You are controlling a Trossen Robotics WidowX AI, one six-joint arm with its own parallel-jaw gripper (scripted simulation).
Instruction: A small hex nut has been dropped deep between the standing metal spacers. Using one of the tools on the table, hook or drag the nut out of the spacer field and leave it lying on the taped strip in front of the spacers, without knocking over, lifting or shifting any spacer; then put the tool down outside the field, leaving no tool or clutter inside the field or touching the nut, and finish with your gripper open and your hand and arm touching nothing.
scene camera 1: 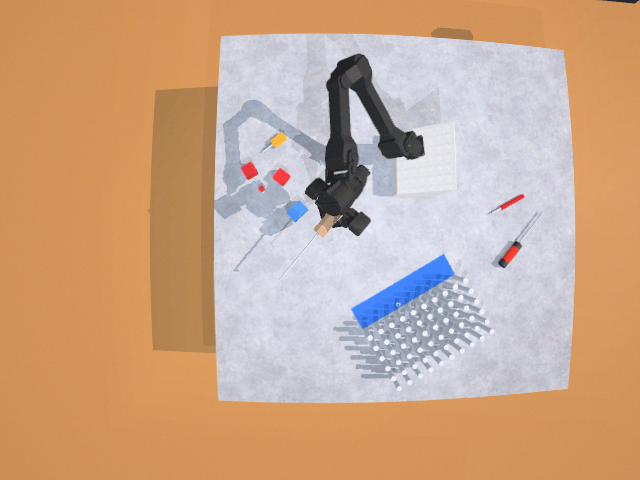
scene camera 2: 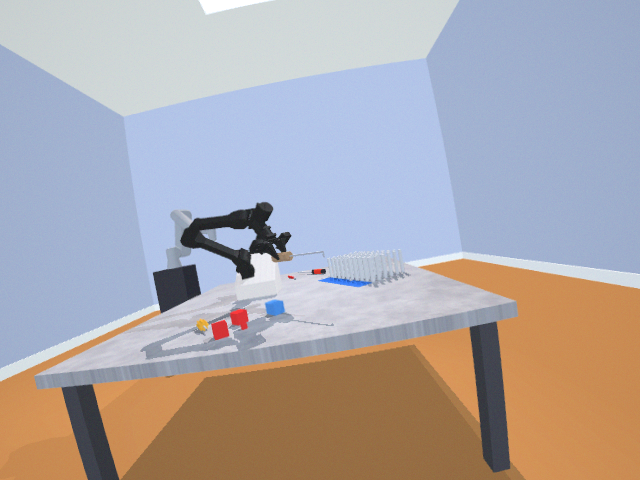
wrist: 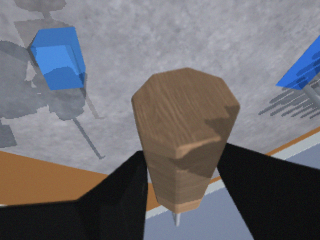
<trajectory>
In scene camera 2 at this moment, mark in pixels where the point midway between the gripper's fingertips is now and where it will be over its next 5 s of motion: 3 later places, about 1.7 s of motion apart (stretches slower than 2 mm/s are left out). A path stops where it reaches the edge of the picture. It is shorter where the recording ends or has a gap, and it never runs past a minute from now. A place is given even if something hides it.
The gripper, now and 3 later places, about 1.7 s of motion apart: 282,258; 287,265; 291,273; 292,281
</trajectory>
